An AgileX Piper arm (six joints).
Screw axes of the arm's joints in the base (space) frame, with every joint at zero. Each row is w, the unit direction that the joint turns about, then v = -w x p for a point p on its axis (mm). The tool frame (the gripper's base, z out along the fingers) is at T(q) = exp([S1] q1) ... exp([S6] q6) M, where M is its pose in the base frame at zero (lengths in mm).
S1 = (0, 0, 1, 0, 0, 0)
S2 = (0, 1, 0, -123, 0, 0)
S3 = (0, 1, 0, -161.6, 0, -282.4)
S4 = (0.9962, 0, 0.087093, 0, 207.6, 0)
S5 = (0, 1, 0, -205.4, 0, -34.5)
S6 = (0.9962, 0, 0.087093, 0, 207.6, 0)
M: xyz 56.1 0 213.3 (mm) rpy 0 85 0 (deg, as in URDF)
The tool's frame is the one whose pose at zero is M.
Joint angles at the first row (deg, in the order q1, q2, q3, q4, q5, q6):
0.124 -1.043 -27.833 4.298 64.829 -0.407
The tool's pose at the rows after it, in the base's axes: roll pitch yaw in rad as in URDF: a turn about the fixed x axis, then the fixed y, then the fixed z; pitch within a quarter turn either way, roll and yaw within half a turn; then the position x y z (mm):
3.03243 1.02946 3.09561 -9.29 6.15 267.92
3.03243 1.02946 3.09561 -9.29 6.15 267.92
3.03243 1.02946 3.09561 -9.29 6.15 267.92
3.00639 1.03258 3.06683 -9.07 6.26 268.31
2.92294 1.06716 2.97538 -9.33 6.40 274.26
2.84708 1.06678 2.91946 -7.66 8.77 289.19
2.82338 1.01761 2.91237 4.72 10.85 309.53
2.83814 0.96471 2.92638 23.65 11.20 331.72
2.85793 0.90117 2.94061 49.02 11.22 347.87
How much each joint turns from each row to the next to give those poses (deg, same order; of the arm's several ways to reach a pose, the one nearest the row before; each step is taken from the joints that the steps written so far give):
-0.002 0.001 0.000 0.002 -0.001 -0.002
0.000 0.000 0.000 0.000 0.000 0.000
0.000 0.000 0.000 0.000 0.000 0.000
-0.001 0.000 -0.001 0.086 -0.280 0.782
0.001 -0.002 -0.766 0.163 -1.647 2.201
0.002 2.753 -2.918 1.699 -0.286 0.738
0.000 6.717 -4.137 1.468 -0.001 0.091
0.002 7.959 -4.907 0.221 0.002 0.040
0.005 8.193 -4.168 -0.005 -0.340 0.101

